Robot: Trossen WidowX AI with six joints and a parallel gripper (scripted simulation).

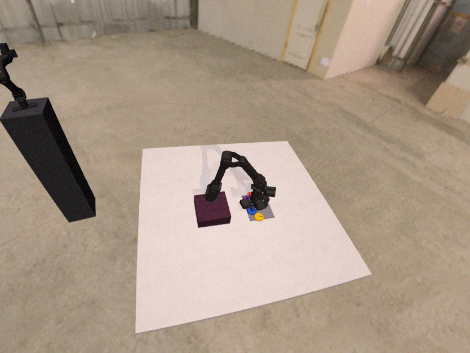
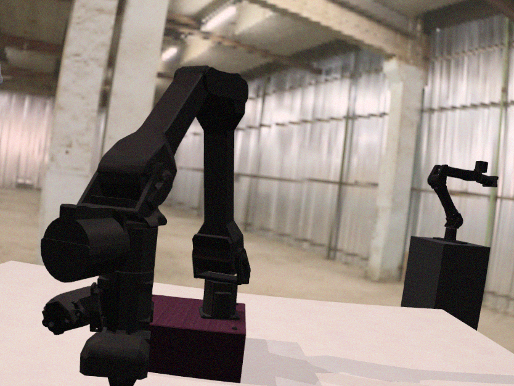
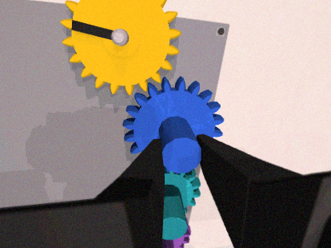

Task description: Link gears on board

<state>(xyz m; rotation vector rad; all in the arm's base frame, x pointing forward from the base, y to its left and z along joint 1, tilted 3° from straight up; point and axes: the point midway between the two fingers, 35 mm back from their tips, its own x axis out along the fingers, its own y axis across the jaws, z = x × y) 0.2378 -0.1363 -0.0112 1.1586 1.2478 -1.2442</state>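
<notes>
Now: the blue gear 1 cm below my gripper tip. The rest, counted from my gripper tip: purple gear 2 cm ahead, 11 cm to the left, 2 cm below; then teal gear 1 cm ahead, 6 cm to the left, 2 cm below; then yellow gear 3 cm ahead, 6 cm to the right, 2 cm below.
</notes>
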